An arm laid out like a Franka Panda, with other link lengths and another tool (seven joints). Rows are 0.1 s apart.
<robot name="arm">
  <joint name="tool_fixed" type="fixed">
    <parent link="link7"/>
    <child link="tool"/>
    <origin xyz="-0.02 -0.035 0.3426" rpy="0 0.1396 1.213"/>
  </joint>
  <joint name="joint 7" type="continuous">
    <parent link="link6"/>
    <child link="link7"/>
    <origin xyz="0 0.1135 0" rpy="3.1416 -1.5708 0"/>
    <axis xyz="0 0 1"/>
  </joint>
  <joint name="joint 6" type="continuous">
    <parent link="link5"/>
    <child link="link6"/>
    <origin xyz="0 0 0" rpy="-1.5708 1.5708 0"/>
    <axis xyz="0 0 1"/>
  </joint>
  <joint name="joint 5" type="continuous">
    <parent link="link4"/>
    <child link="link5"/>
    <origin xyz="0.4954 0.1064 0" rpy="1.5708 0 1.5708"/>
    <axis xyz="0 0 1"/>
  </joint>
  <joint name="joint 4" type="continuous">
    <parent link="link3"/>
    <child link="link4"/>
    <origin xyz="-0.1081 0 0" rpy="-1.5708 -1.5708 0"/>
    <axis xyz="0 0 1"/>
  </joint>
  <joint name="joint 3" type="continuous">
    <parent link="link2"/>
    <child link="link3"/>
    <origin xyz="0 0.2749 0" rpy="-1.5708 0 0"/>
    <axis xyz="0 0 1"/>
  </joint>
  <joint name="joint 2" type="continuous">
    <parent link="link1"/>
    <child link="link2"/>
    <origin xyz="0 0 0" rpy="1.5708 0 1.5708"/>
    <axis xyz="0 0 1"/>
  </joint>
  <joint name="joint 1" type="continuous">
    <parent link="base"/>
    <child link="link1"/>
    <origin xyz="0 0 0.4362" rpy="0 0 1.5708"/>
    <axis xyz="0 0 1"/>
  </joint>
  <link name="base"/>
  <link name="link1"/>
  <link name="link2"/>
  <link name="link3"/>
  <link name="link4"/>
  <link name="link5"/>
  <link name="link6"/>
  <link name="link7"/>
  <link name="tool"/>
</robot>
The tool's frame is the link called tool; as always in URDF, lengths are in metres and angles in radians. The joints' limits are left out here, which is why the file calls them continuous.
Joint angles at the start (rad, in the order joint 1, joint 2, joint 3, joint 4, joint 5, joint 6, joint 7): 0.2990, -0.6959, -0.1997, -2.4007, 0.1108, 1.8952, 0.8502
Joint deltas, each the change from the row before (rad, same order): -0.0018, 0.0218, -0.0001, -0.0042, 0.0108, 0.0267, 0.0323; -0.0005, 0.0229, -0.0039, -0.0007, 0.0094, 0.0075, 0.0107; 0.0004, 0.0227, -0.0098, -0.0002, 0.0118, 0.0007, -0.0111; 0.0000, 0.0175, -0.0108, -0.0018, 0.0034, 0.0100, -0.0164; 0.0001, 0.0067, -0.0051, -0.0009, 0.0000, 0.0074, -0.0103; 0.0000, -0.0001, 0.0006, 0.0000, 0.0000, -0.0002, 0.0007; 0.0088, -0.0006, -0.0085, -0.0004, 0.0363, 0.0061, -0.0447; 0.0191, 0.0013, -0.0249, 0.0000, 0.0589, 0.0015, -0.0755
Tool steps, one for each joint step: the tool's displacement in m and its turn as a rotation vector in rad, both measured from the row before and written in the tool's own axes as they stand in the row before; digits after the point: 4 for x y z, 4 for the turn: -0.0072, -0.0004, 0.0107, -0.0114, 0.0007, 0.0413; -0.0033, -0.0034, 0.0125, -0.0005, 0.0153, 0.0229; -0.0024, -0.0051, 0.0129, 0.0004, 0.0227, 0.0064; -0.0059, -0.0054, 0.0086, 0.0005, 0.0082, -0.0013; -0.0036, -0.0021, 0.0026, -0.0002, -0.0003, -0.0043; 0.0002, 0.0002, 0.0000, 0.0003, 0.0000, 0.0002; 0.0040, 0.0120, 0.0005, -0.0317, 0.0136, -0.0369; 0.0064, 0.0160, 0.0024, -0.0533, 0.0297, -0.0568
